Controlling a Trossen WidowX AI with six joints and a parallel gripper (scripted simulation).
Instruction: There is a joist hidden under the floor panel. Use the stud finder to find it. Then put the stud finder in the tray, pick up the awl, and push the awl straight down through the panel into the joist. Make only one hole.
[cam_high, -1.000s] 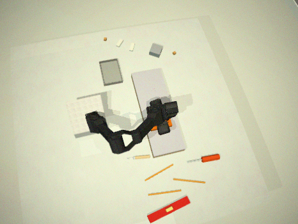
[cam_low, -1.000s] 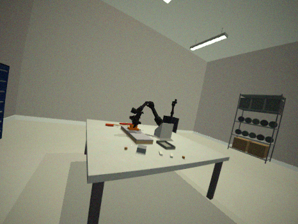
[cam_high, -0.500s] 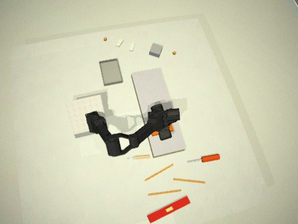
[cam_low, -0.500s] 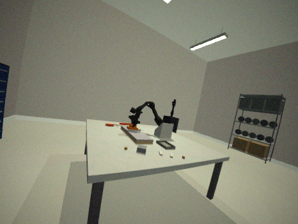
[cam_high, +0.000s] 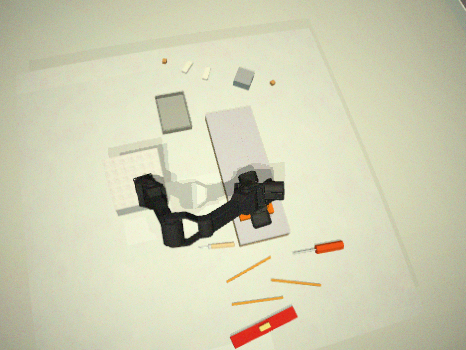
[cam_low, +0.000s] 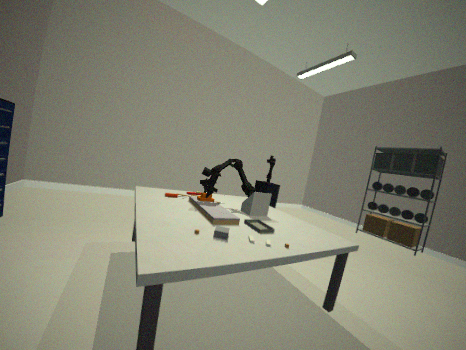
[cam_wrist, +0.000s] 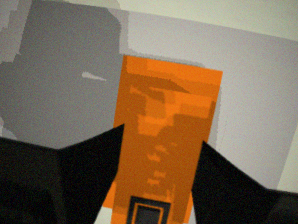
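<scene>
Now: gripper tip 40 mm past the small light and 30 mm below it. The rest, counted from my gripper tip: awl (190 mm behind, 80 mm to the right, 60 mm below); red level (390 mm to the right, 110 mm behind, 50 mm below); orange stud finder (20 mm behind, 20 mm above).
</scene>
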